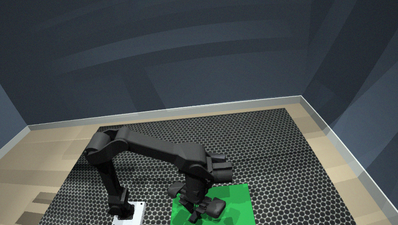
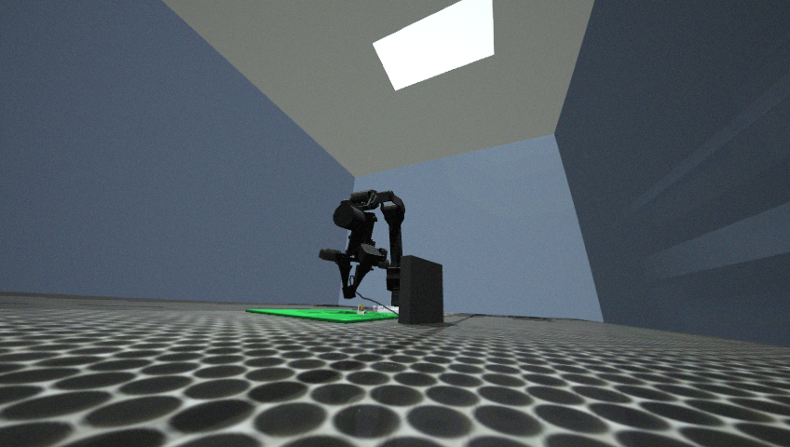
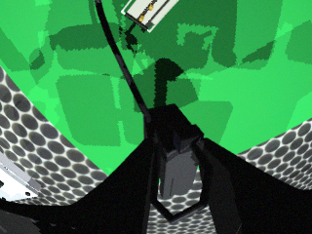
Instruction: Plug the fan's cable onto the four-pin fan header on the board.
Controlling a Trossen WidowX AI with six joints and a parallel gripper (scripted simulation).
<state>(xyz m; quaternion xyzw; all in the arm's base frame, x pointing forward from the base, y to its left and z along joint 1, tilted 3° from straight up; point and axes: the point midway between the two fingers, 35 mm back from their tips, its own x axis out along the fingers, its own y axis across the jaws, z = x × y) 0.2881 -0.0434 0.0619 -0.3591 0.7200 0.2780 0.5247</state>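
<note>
Now: gripper tip 7 cm above the green board, 5 cm short of it and 2 cm to the right of it. The rest, counted from my gripper tip: black fan 21 cm to the left, 8 cm ahead; fan cable plug 1 cm to the right, 1 cm behind.
</note>
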